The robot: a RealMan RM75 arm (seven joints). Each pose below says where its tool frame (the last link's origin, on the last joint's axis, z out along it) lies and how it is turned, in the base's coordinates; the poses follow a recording.
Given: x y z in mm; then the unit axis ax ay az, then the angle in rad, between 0 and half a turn.
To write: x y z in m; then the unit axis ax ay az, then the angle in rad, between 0 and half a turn. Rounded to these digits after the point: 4 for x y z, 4 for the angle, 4 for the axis.
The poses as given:
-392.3 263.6 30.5 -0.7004 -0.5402 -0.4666 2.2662
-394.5 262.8 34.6 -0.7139 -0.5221 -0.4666 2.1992
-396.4 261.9 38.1 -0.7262 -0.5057 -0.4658 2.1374
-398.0 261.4 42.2 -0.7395 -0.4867 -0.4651 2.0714
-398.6 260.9 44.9 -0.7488 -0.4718 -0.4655 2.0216
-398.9 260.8 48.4 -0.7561 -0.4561 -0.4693 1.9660
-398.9 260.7 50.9 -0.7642 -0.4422 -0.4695 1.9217
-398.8 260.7 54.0 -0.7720 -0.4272 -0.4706 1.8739
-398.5 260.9 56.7 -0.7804 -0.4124 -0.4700 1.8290
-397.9 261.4 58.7 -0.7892 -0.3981 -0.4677 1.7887
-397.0 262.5 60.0 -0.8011 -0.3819 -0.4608 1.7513
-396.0 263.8 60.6 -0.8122 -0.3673 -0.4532 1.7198
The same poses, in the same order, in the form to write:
-0.3923 0.2636 0.0305 -0.7004 -0.5402 -0.4666 2.2662
-0.3945 0.2628 0.0346 -0.7139 -0.5221 -0.4666 2.1992
-0.3964 0.2619 0.0381 -0.7262 -0.5057 -0.4658 2.1374
-0.3980 0.2614 0.0422 -0.7395 -0.4867 -0.4651 2.0714
-0.3986 0.2609 0.0449 -0.7488 -0.4718 -0.4655 2.0216
-0.3989 0.2608 0.0484 -0.7561 -0.4561 -0.4693 1.9660
-0.3989 0.2607 0.0509 -0.7642 -0.4422 -0.4695 1.9217
-0.3988 0.2607 0.0540 -0.7720 -0.4272 -0.4706 1.8739
-0.3985 0.2609 0.0567 -0.7804 -0.4124 -0.4700 1.8290
-0.3979 0.2614 0.0587 -0.7892 -0.3981 -0.4677 1.7887
-0.3970 0.2625 0.0600 -0.8011 -0.3819 -0.4608 1.7513
-0.3960 0.2638 0.0606 -0.8122 -0.3673 -0.4532 1.7198

